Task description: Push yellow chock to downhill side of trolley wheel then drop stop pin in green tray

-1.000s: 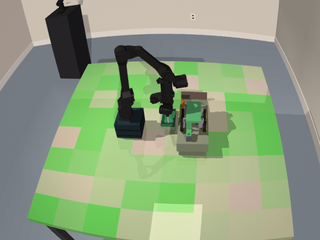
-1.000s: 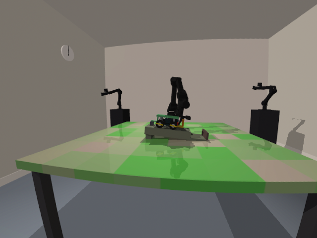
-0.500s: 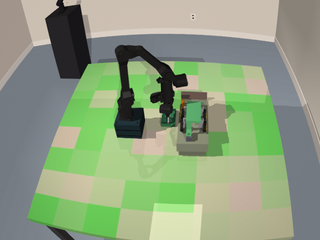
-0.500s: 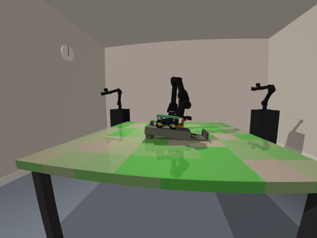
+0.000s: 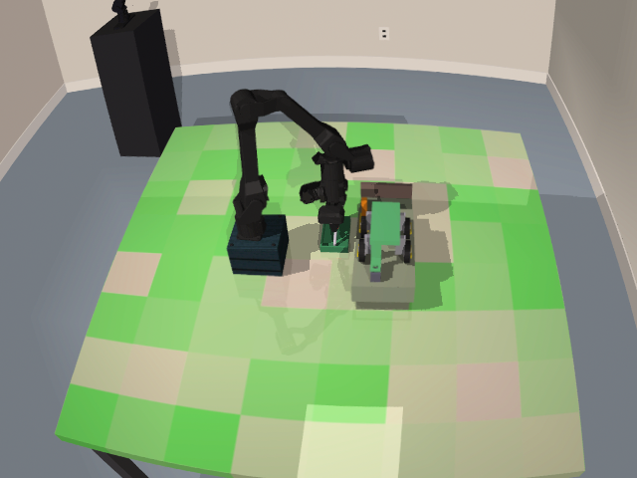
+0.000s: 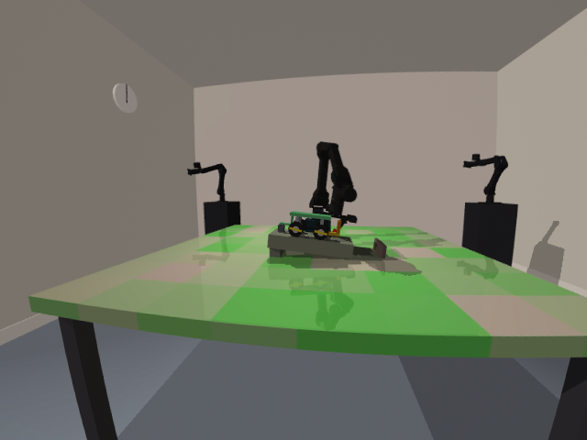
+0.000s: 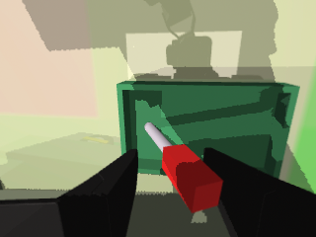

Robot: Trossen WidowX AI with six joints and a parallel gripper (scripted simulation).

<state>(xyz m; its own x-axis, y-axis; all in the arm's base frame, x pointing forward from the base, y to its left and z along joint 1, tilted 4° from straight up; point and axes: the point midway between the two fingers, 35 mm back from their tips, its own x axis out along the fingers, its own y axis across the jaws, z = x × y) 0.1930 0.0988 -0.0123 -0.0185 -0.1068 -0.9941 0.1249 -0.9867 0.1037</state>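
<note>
Right now the red-headed stop pin is 10 mm below my gripper tip. Also, from my gripper tip: yellow chock 80 mm ahead, 10 mm to the left, 30 mm above; green tray 20 mm to the left, 60 mm below; grey ramp 140 mm ahead, 60 mm to the right, 10 mm below.
</note>
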